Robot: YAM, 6 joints.
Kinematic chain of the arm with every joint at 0, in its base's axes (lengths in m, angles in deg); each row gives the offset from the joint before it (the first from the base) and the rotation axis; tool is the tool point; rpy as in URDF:
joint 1: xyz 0 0 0.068 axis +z
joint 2: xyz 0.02 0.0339 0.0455 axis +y
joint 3: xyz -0.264 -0.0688 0 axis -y
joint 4: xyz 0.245 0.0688 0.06 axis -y
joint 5: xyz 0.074 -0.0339 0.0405 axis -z
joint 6: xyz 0.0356 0 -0.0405 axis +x
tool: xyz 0 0 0 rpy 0 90 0
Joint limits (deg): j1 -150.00..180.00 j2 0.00..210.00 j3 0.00..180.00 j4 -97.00..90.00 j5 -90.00..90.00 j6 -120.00..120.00
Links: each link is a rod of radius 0.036 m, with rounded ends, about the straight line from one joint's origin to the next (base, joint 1, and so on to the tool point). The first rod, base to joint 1, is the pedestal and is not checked.
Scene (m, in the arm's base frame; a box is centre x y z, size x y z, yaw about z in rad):
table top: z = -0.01
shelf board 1: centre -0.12 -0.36 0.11 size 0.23 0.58 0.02 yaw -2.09
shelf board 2: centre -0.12 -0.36 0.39 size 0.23 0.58 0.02 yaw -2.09
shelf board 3: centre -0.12 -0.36 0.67 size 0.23 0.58 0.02 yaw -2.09
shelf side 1: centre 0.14 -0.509 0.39 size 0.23 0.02 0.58 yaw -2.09
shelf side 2: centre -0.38 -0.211 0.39 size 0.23 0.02 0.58 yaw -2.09
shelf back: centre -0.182 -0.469 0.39 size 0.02 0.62 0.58 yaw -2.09
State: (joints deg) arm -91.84 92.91 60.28 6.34 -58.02 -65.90
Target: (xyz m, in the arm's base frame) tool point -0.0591 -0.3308 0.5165
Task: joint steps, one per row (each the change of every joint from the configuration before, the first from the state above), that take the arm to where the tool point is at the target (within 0.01 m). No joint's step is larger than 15 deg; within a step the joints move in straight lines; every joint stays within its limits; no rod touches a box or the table.
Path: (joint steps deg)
1: 13.15 -5.49 -10.81 -6.11 1.86 -2.35
2: 13.15 -5.48 -10.82 -6.11 1.86 -2.35
3: 13.14 -5.49 -10.81 -6.12 1.86 -2.35
4: -10.49 -3.45 12.79 5.60 -1.37 1.76
5: -10.50 -3.45 12.80 5.59 -1.38 1.76
6: -10.50 -3.46 12.80 5.59 -1.37 1.77
7: -10.49 -3.45 12.80 5.59 -1.37 1.76
8: -5.27 13.22 9.58 2.93 2.92 0.00
9: -5.27 13.23 9.58 2.92 2.91 0.00

